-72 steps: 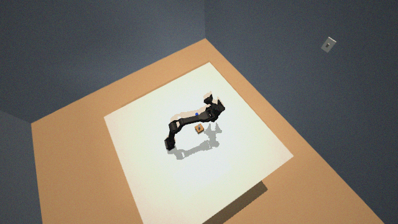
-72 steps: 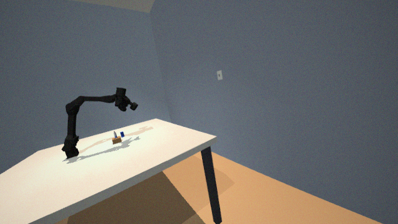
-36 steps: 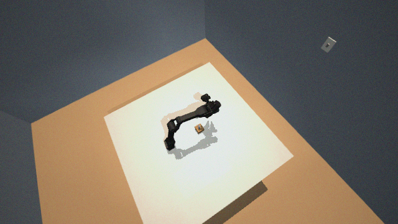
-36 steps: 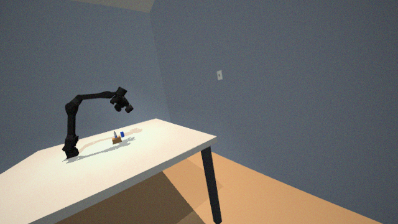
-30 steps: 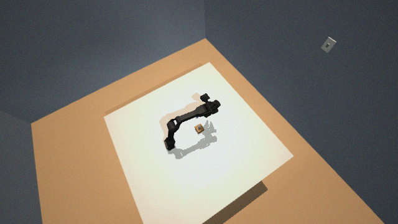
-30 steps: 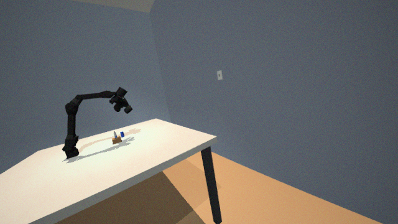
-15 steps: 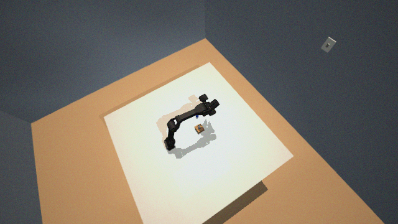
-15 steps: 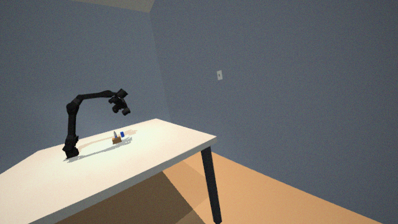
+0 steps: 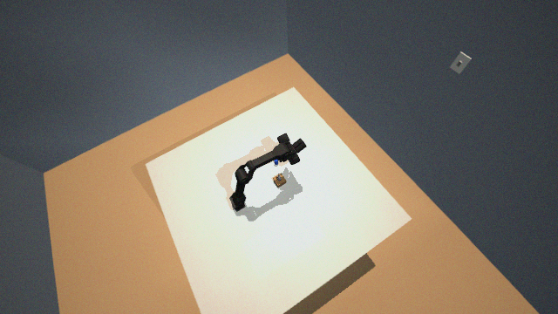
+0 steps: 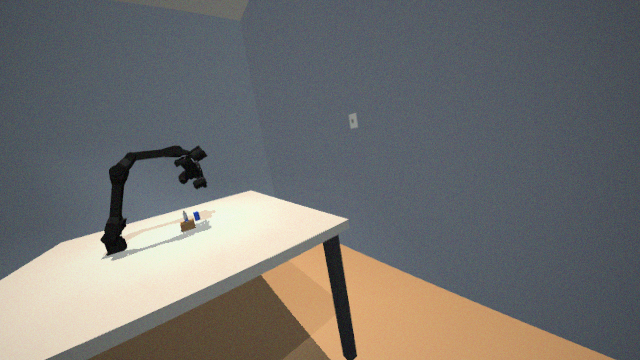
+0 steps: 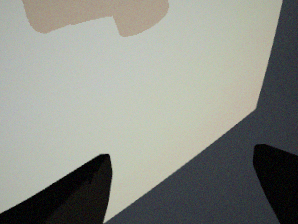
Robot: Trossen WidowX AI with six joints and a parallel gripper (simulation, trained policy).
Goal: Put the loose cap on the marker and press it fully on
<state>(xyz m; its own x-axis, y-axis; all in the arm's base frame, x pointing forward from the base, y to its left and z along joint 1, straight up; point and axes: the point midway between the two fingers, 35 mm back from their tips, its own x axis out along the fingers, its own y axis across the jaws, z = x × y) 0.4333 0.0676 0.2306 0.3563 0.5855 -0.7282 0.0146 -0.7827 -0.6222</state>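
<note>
Now: gripper tip 9 cm past the blue cap, 4 cm to the right of it and 18 cm above it. Round my gripper tip: brown holder block: 14 cm behind, 9 cm to the right, 19 cm below.
</note>
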